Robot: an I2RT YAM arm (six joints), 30 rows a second.
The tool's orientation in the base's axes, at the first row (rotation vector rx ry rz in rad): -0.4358, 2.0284, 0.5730
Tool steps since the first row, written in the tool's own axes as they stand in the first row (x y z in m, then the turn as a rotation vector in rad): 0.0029, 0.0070, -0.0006, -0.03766, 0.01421, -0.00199; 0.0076, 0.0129, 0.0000, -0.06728, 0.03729, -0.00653; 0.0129, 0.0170, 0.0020, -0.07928, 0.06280, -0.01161; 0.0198, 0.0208, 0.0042, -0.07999, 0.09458, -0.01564; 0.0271, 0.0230, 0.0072, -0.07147, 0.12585, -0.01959; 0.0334, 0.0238, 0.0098, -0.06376, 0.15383, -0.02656; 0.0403, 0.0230, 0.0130, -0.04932, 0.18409, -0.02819; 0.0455, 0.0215, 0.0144, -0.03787, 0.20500, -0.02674; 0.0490, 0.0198, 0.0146, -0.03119, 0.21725, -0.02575; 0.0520, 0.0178, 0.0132, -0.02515, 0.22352, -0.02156; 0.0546, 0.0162, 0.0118, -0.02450, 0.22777, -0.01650
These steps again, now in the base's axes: -0.0055, 0.0052, -0.0007, 0.00953, 0.01339, 0.03680; -0.0104, 0.0101, -0.0038, 0.00877, 0.03211, 0.06966; -0.0137, 0.0142, -0.0084, -0.00219, 0.05124, 0.08794; -0.0174, 0.0181, -0.0145, -0.02115, 0.07532, 0.09731; -0.0200, 0.0210, -0.0217, -0.04427, 0.09834, 0.09849; -0.0217, 0.0227, -0.0282, -0.06742, 0.11702, 0.10098; -0.0223, 0.0233, -0.0358, -0.09126, 0.14007, 0.09576; -0.0231, 0.0225, -0.0412, -0.10663, 0.15732, 0.08974; -0.0238, 0.0209, -0.0447, -0.11553, 0.16751, 0.08617; -0.0252, 0.0183, -0.0472, -0.11876, 0.17459, 0.08045; -0.0266, 0.0160, -0.0492, -0.11772, 0.18088, 0.07859
